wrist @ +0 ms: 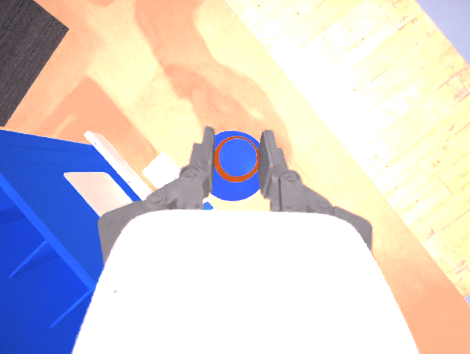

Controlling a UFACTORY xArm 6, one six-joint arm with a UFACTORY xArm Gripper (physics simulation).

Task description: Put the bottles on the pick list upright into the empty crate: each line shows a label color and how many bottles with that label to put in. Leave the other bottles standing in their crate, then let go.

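Frame: origin at the arm's base, x ahead, y left, z up, level; centimetres.
Seen in the pictures: gripper, between the fingertips: (pixel 236 144).
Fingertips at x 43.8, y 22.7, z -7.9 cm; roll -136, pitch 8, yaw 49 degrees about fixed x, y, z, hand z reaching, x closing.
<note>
Offsets run from my fingertips to a thing's middle. "pt": to the spot under its first point.
My gripper (pixel 236 144) is shut on a bottle @[dx +0.7, dy -1.7, dz -6.0 cm] (pixel 238 156), seen from above with a round blue cap, an orange-red ring around it and a wider blue body. The bottle looks roughly upright between the two fingers. Its label does not show. A blue crate @[dx -2.9, dy -26.0, dz -8.6 cm] (pixel 70 262) with divider walls is at the lower left of the wrist view, to the left of the gripper; part of it shows, and no bottles are visible in that part. The gripper housing hides the area below. No pick list can be read.
A pale panel @[dx -3.5, dy -16.8, dz -8.9 cm] (pixel 90 190) lies against the blue crate's side, with a long white strip @[pt dx -12.1, dy -16.2, dz -14.7 cm] (pixel 117 162) and a small white square @[pt dx -7.1, dy -12.3, dz -17.2 cm] (pixel 161 171) beside it. A dark block (pixel 27 55) is at the upper left. The table's edge runs diagonally on the right, beside pale wooden planks (pixel 360 100).
</note>
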